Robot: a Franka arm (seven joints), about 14 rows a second.
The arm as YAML. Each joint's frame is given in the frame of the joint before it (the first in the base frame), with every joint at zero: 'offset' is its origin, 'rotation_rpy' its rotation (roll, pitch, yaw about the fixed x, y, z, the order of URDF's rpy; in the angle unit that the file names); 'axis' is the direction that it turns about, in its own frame. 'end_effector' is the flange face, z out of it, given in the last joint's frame.
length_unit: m
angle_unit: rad
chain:
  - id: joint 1
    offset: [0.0, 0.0, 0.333]
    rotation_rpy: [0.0, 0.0, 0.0]
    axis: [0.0, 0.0, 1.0]
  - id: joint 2
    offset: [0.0, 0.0, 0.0]
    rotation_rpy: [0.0, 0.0, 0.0]
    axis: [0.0, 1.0, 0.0]
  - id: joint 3
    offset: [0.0, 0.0, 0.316]
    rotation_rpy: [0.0, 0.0, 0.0]
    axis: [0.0, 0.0, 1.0]
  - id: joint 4
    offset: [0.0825, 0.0, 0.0]
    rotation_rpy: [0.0, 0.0, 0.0]
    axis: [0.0, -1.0, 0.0]
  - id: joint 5
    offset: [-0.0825, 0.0, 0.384]
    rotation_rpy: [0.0, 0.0, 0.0]
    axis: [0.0, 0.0, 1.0]
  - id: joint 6
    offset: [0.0, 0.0, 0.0]
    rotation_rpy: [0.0, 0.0, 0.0]
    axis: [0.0, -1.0, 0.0]
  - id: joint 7
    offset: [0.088, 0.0, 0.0]
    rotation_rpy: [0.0, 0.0, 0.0]
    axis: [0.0, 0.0, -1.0]
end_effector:
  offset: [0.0, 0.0, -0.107]
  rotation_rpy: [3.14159, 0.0, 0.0]
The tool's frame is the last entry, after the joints.
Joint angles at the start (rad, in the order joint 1, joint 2, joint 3, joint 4, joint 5, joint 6, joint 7):
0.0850 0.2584 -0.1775 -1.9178 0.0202 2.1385 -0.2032
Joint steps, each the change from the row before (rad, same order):
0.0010 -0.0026 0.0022 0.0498 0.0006 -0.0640 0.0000
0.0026 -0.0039 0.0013 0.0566 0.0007 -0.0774 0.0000
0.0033 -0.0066 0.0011 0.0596 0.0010 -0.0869 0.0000
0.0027 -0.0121 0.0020 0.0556 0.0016 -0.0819 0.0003
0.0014 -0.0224 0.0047 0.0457 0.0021 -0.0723 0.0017
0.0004 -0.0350 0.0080 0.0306 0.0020 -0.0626 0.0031
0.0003 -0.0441 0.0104 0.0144 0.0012 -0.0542 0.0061
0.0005 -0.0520 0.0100 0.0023 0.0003 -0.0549 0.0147
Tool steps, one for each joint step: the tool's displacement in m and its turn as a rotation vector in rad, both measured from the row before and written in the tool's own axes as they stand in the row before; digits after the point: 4 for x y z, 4 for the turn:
0.0050 -0.0014 -0.0188 0.0043 -0.0110 -0.0037
0.0037 -0.0022 -0.0220 0.0054 -0.0162 -0.0046
0.0011 -0.0030 -0.0247 0.0067 -0.0198 -0.0052
-0.0020 -0.0036 -0.0267 0.0069 -0.0133 -0.0051
-0.0061 -0.0048 -0.0288 0.0074 -0.0032 -0.0051
-0.0108 -0.0065 -0.0295 0.0079 0.0039 -0.0062
-0.0146 -0.0080 -0.0272 0.0078 0.0051 -0.0058
-0.0188 -0.0082 -0.0250 0.0079 0.0000 0.0027

